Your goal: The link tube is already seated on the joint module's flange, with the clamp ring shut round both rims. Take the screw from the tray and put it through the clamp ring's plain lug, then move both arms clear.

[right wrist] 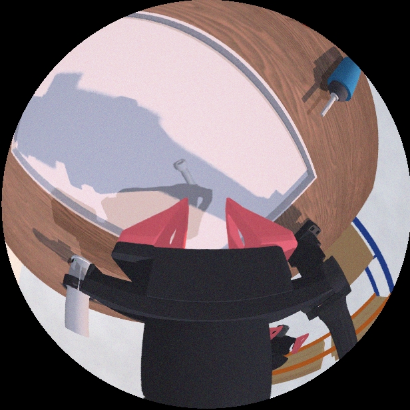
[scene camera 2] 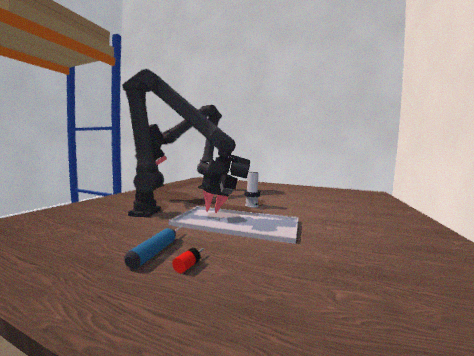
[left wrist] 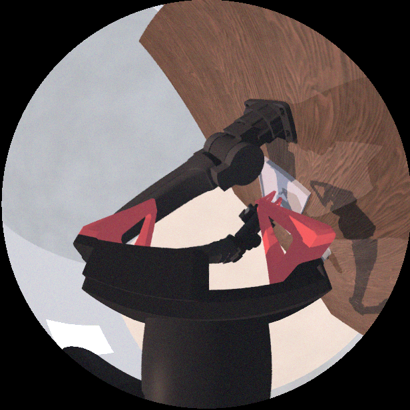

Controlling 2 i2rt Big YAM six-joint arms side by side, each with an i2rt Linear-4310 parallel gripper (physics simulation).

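Frame: origin at the left arm's base, x ahead, y left, z up, level; metres.
Seen in the pictures: right gripper, fingertip midpoint: (scene camera 2: pixel 211 212); right arm's base, link origin: (scene camera 2: pixel 145 212).
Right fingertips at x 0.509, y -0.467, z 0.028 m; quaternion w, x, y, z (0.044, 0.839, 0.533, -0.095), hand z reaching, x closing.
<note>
A point is followed by its place in that frame.
The screw (right wrist: pixel 184 171) lies on the tray (scene camera 2: pixel 240 234) {z 0.006, x 0.690, y -0.520 m} (left wrist: pixel 295 184) (right wrist: pixel 215 85), just ahead of the right fingertips in the right wrist view, its head pointing away from them. My right gripper (scene camera 2: pixel 212 211) {z 0.028, x 0.509, y -0.467 m} (right wrist: pixel 206 203) is partly open and empty, pointing down low over the tray. My left gripper (left wrist: pixel 206 203) is wide open and empty, away from the tray; in scene camera 2 it is partly hidden behind the right arm. The white link tube (scene camera 2: pixel 253 181) {z 0.120, x 0.507, y -0.201 m} (right wrist: pixel 77 316) stands upright on the joint module (scene camera 2: pixel 251 202) {z 0.022, x 0.505, y -0.207 m}, with the black clamp ring (scene camera 2: pixel 252 194) {z 0.062, x 0.514, y -0.214 m} around the joint. The plain lug cannot be made out.
A blue-handled tool (scene camera 2: pixel 152 248) {z 0.029, x 0.639, y -0.784 m} (right wrist: pixel 346 75) and a shorter red-handled tool (scene camera 2: pixel 186 261) {z 0.027, x 0.738, y -0.763 m} lie on the table in front of the tray in scene camera 2. A shelf rack (scene camera 2: pixel 116 125) with blue posts and orange beams stands at the left.
</note>
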